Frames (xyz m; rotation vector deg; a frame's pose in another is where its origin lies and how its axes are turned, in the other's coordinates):
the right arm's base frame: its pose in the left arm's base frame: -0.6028 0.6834 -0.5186 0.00 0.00 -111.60
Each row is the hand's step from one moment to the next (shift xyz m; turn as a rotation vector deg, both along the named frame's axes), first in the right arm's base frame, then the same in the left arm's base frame.
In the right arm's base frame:
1: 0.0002 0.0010 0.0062 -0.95 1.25 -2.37
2: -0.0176 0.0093 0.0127 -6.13 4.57 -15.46
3: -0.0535 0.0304 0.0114 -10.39 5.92 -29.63
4: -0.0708 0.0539 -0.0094 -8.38 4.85 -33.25
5: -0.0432 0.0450 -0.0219 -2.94 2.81 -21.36
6: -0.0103 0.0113 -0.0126 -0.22 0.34 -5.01
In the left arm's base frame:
1: 0.0009 -0.0006 0.0062 1.51 0.42 -2.37
2: 0.0151 0.0129 0.0127 6.51 4.02 -15.46
3: 0.0480 0.0386 0.0114 9.33 7.48 -29.63
4: 0.0762 0.0460 -0.0094 7.59 6.01 -33.25
5: 0.0577 0.0236 -0.0219 3.69 1.70 -21.36
6: 0.0143 0.0054 -0.0126 0.40 0.08 -5.01

